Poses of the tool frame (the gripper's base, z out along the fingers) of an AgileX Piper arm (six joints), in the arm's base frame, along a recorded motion.
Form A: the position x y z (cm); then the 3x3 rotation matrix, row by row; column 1 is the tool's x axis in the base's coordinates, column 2 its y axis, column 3 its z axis. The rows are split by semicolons.
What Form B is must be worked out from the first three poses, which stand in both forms.
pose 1, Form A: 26.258 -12.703 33.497; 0.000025 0.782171 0.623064; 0.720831 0.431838 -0.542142; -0.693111 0.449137 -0.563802
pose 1, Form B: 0.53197 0.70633 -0.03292 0.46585 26.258 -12.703 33.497
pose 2, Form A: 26.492 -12.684 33.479; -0.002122 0.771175 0.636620; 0.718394 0.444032 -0.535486; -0.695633 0.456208 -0.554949
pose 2, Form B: 0.52650 0.70730 -0.02802 0.47089 26.492 -12.684 33.479
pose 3, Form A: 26.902 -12.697 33.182; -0.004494 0.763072 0.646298; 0.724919 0.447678 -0.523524; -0.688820 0.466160 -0.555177
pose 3, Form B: 0.52512 0.70840 -0.02024 0.47117 26.902 -12.697 33.182
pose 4, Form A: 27.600 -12.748 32.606; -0.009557 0.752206 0.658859; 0.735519 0.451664 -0.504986; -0.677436 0.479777 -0.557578
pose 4, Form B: 0.52354 0.71042 -0.00887 0.47025 27.600 -12.748 32.606
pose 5, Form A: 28.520 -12.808 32.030; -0.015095 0.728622 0.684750; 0.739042 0.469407 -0.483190; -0.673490 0.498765 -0.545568
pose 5, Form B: 0.51504 0.71240 0.00547 0.47664 28.520 -12.808 32.030
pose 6, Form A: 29.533 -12.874 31.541; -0.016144 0.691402 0.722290; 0.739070 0.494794 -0.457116; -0.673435 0.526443 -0.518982
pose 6, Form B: 0.50201 0.71238 0.02433 0.48981 29.533 -12.874 31.541
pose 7, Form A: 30.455 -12.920 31.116; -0.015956 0.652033 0.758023; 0.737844 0.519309 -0.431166; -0.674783 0.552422 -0.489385
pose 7, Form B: 0.48840 0.71145 0.04261 0.50348 30.455 -12.920 31.116
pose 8, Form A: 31.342 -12.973 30.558; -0.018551 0.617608 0.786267; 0.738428 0.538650 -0.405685; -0.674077 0.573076 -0.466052
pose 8, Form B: 0.47667 0.71121 0.05884 0.51333 31.342 -12.973 30.558
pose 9, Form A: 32.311 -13.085 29.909; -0.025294 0.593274 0.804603; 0.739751 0.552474 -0.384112; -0.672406 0.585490 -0.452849
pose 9, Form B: 0.46773 0.71250 0.07066 0.51825 32.311 -13.085 29.909
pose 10, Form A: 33.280 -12.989 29.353; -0.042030 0.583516 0.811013; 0.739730 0.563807 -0.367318; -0.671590 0.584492 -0.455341
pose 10, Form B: 0.46084 0.71784 0.07563 0.51634 33.280 -12.989 29.353
